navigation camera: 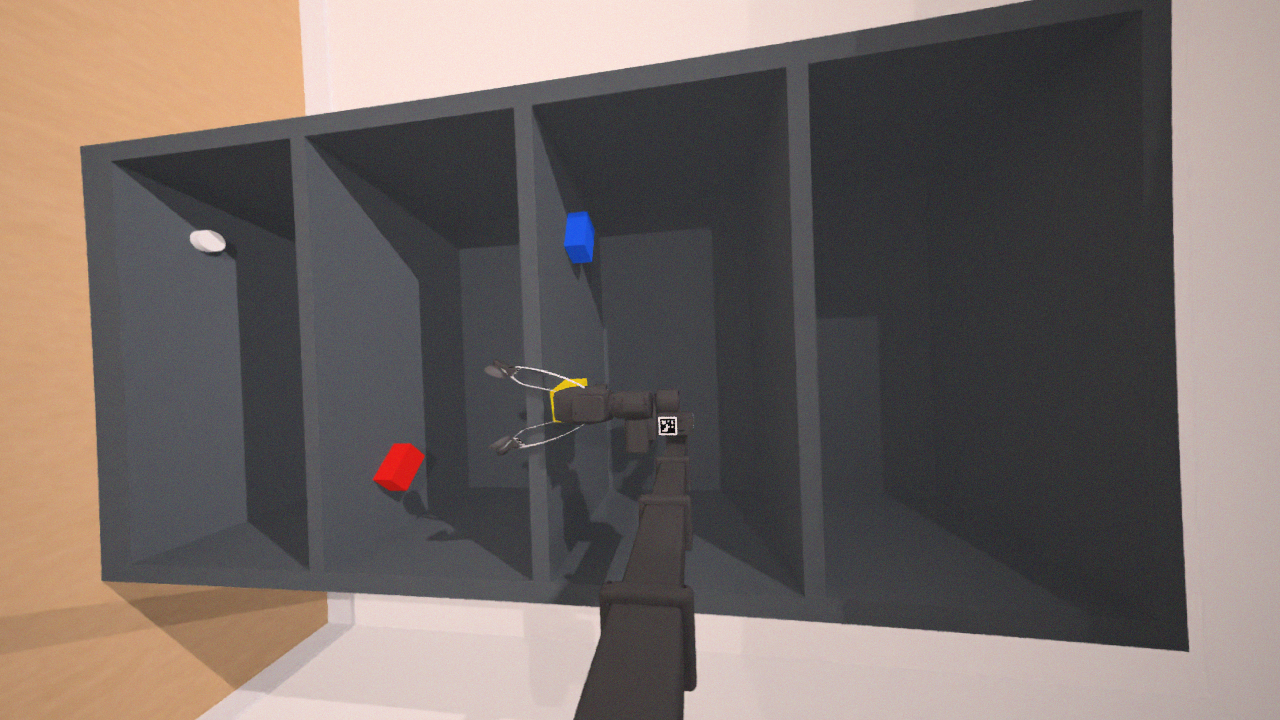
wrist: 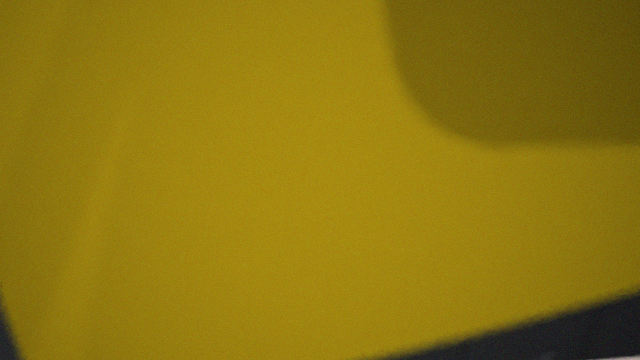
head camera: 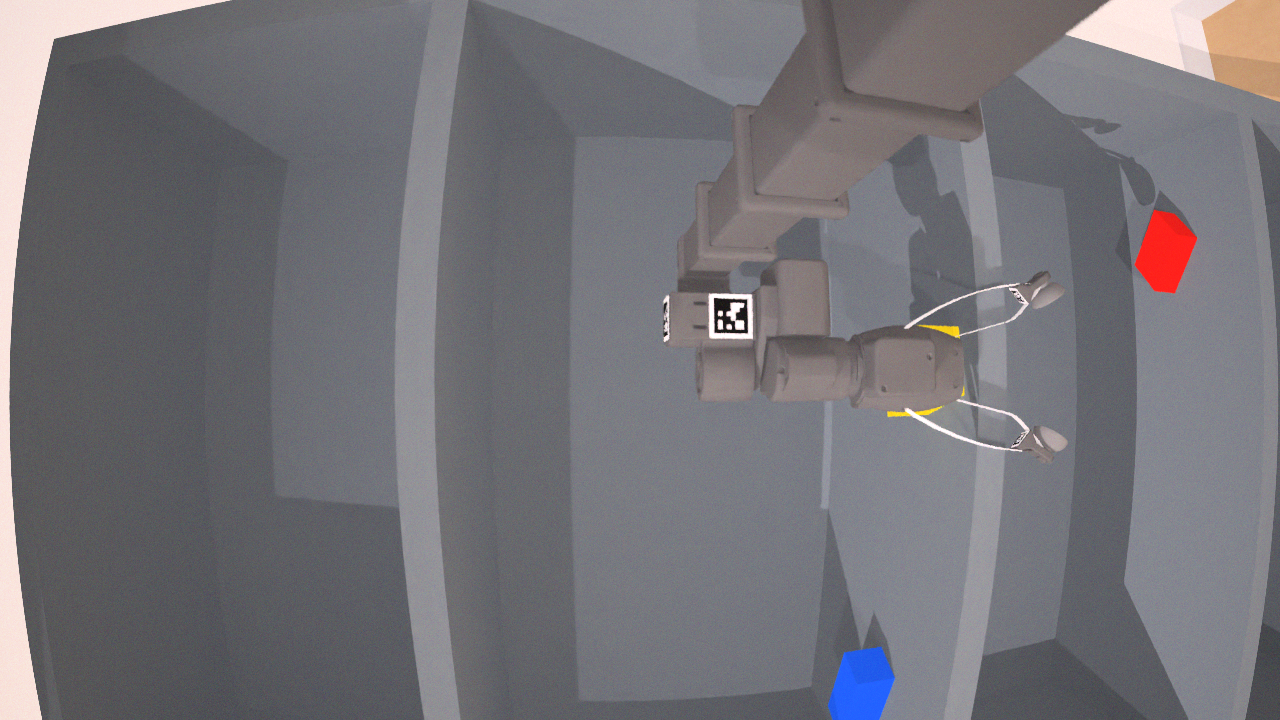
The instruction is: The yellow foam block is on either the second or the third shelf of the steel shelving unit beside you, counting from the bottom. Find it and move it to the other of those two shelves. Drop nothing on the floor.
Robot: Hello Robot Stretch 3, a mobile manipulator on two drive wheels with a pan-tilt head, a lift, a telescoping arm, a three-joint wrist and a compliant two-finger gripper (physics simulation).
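Frame: origin at the robot's base, x left, y ahead, z down, level; metres.
Seen in the pictures: gripper, fingertip midpoint: [navigation camera: 488, 407] [head camera: 1064, 366].
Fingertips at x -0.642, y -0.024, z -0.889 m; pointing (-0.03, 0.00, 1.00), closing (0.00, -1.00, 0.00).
Observation:
A point is followed by its place in that frame.
The head and navigation views are turned on their side. The yellow foam block [head camera: 948, 331] {x -0.688, y -0.056, z -1.002 m} [navigation camera: 562, 389] [wrist: 250, 200] sits on the third shelf from the bottom of the steel shelving unit [head camera: 416, 358] {x -0.647, y -0.029, z -1.430 m} [navigation camera: 804, 268] {x -0.648, y 0.186, z -1.434 m}, mostly hidden behind my gripper's body. It fills most of the wrist view, very close, with a dark shadow on its upper right. My gripper [head camera: 1046, 367] {x -0.642, y -0.024, z -0.889 m} [navigation camera: 503, 406] {x -0.642, y -0.024, z -0.889 m} is open and points down. Its fingertips stand apart, lower than the third shelf's front edge, with no block between them. Whether the gripper touches the block cannot be told.
A blue block [head camera: 861, 685] {x -0.787, y 0.301, z -1.030 m} [navigation camera: 579, 237] {x -0.794, y 0.317, z -1.024 m} stands on the same third shelf, off to one side. A red block [head camera: 1165, 252] {x -0.787, y -0.177, z -0.579 m} [navigation camera: 398, 467] {x -0.781, y -0.175, z -0.579 m} is on the second shelf, below and to the arm's side. A white rounded object [navigation camera: 207, 240] {x -0.776, y 0.378, z -0.100 m} lies on the bottom shelf. Shelf boards divide the unit.

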